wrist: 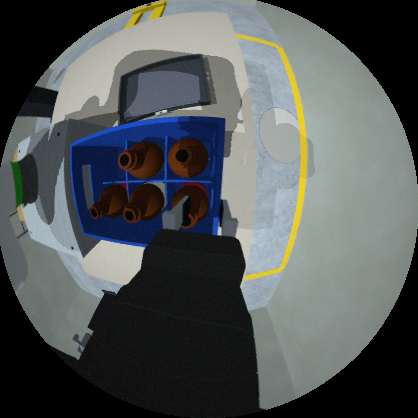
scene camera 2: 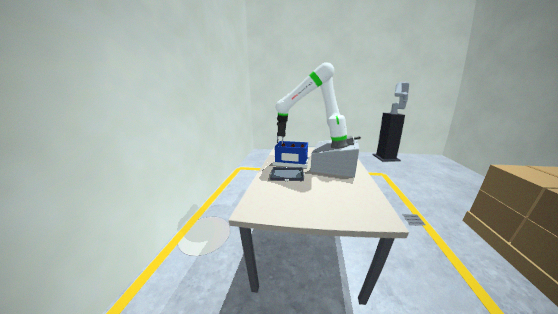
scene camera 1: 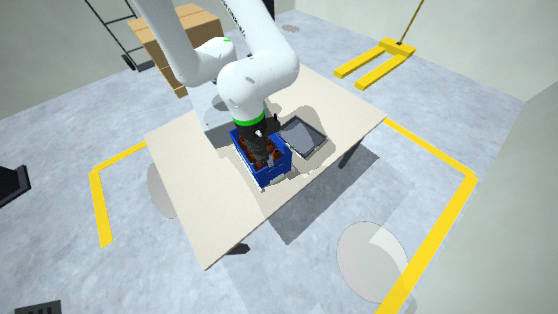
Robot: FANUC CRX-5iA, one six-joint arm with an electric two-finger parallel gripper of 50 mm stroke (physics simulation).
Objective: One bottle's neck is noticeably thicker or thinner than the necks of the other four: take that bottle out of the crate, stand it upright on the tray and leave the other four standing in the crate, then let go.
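Places are measured from the arm's base along level axes (x ahead, y left, z up), in centimetres.
Where they show: gripper, fingertip midpoint: [wrist: 204, 205] [scene camera 2: 279, 143] [scene camera 1: 268, 162]; arm's base at its link origin: [scene camera 2: 340, 145].
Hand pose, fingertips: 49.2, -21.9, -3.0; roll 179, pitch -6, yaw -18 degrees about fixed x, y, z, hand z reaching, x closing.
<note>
Each offset is from my fingertips to the top centre of the thing, as dx, dy, dz. "spot": to the spot under its first point. Level surfaces: height alone.
The blue crate {-10.8, +5.1, +0.2} [scene camera 1: 274, 176] [scene camera 2: 302, 155] [wrist: 221, 165] holds five brown bottles upright. In the wrist view, two stand in the upper row, an upper middle bottle {-9.8, +9.2, -1.0} [wrist: 145, 160] and an upper right bottle {-1.4, +6.9, -1.0} [wrist: 192, 160]. The lower row holds a left bottle {-20.7, +3.3, -1.0} [wrist: 116, 200], a middle bottle {-12.2, +0.9, -1.0} [wrist: 150, 200] and a right bottle {-3.4, -1.9, -1.0} [wrist: 196, 196]. I cannot tell which neck differs. My gripper [scene camera 1: 265, 162] [scene camera 2: 280, 140] [wrist: 204, 205] is open, its fingers apart over the lower right bottle, whose neck shows nearer the left finger. The dark tray {spot: -4.1, +32.7, -16.8} [scene camera 1: 302, 135] [scene camera 2: 287, 174] [wrist: 162, 91] carries no bottle.
The crate and tray sit close together on the beige table {dz -17.3} [scene camera 1: 190, 200] [scene camera 2: 320, 210]. The grey robot base [scene camera 2: 334, 161] [wrist: 65, 190] stands beside the crate. The crate's upper left compartment in the wrist view holds no bottle. Thin blue dividers separate the bottles.
</note>
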